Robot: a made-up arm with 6 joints.
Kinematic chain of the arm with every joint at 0, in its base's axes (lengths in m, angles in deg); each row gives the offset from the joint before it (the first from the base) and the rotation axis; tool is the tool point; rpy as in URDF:
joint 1: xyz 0 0 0.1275 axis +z
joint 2: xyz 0 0 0 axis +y
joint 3: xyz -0.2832 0 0.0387 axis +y
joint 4: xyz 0.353 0 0.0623 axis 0.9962 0 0.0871
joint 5: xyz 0 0 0 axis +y
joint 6: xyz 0.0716 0 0.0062 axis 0.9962 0 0.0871
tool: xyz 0 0 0 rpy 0 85 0
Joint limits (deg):
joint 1: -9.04..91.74
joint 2: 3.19..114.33
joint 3: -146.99..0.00
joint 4: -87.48..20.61
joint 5: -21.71..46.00
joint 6: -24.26..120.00
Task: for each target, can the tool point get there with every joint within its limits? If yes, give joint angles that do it. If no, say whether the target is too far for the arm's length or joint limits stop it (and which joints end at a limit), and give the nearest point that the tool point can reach.
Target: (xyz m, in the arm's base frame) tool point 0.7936 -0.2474 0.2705
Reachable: no: too far | nearest point 0.5618 -0.1147 0.3074 | short by 0.270 m
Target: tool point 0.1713 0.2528 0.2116
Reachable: yes | joints 56.57 70.45 -39.11 -4.68 39.19 79.85
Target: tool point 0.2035 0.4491 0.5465
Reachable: yes | joints 65.97 103.75 -121.38 -4.27 33.24 -7.26
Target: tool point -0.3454 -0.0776 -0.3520
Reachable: no: joint limits stop it (at a limit: joint 1, joint 2, joint 3, joint 4, joint 5) | nearest point -0.0278 0.0414 -0.0411 | short by 0.460 m
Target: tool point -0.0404 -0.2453 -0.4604
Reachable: no: joint limits stop it (at a limit: joint 1, joint 2, joint 4) | nearest point 0.0692 -0.0440 -0.0455 | short by 0.474 m
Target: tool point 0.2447 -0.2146 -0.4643
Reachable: no: joint limits stop it (at a limit: joint 1, joint 2, joint 4) | nearest point 0.2079 -0.0574 -0.0517 | short by 0.443 m
